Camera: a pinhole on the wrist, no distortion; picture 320 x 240 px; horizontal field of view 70.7 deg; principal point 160.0 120.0 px. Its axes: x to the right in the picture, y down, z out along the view. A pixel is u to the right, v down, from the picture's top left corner.
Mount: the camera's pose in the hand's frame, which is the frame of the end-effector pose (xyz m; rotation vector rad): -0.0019 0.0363 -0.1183 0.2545 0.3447 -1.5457
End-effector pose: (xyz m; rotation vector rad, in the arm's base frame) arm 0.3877 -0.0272 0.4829 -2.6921 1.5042 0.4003
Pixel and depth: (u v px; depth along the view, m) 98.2 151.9 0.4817
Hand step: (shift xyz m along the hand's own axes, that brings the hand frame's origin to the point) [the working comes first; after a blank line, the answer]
In the camera's frame: -0.1320 0.0681 0.4817

0.0944 -0.0197 0.3733
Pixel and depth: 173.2 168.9 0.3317
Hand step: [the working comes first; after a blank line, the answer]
In the camera's frame: 0.0194 0.0719 0.3317

0.0886 -0.1042 0.1777
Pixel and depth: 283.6 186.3 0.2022
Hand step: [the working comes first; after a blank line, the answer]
In the camera's frame: 0.1108 0.0594 0.2022

0.0681 -0.1410 0.0244
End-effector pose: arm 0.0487 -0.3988 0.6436 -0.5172 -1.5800 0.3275
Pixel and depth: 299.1 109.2 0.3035
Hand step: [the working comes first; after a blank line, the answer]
In the camera's frame: 0.1872 -0.0145 0.3035

-0.0005 -0.2506 0.0939
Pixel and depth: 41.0 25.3 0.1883
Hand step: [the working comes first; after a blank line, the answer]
In the camera's frame: -0.0993 -0.0791 0.1883

-0.0694 0.0572 0.0975
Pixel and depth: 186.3 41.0 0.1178
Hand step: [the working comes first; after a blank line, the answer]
In the camera's frame: 0.0137 -0.0413 0.1178

-0.0365 -0.0209 -0.0120
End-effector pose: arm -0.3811 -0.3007 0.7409 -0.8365 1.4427 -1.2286
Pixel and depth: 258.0 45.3 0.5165
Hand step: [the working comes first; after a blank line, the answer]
In the camera's frame: 0.2244 -0.1711 0.5165

-0.1449 -0.3668 0.2859
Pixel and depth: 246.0 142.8 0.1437
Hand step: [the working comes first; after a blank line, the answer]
In the camera's frame: 0.0548 0.0145 0.1437

0.0204 -0.0679 -0.0064
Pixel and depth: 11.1 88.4 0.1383
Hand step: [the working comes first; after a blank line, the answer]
In the camera's frame: -0.0913 -0.0194 0.1383

-0.0127 0.0692 0.0449
